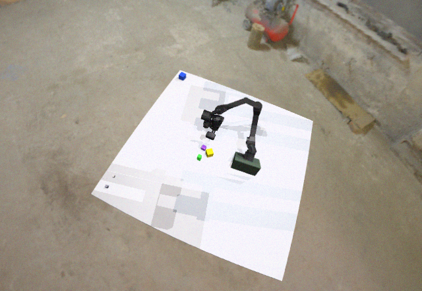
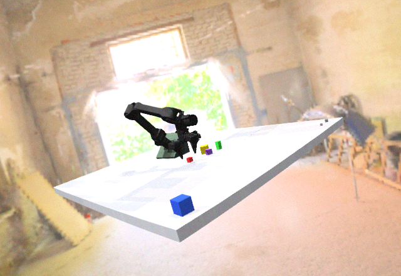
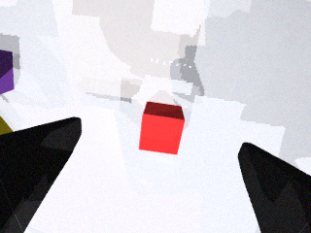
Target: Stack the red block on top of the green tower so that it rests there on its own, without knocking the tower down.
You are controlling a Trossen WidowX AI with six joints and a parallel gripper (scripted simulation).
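The red block lies 20 mm below my gripper tip. Also, from my gripper tip: purple block 120 mm to the left, 20 mm below, 20 mm ahead; blue block 470 mm to the right, 460 mm ahead, 10 mm below; yellow block 150 mm to the left, 30 mm behind, 10 mm below.
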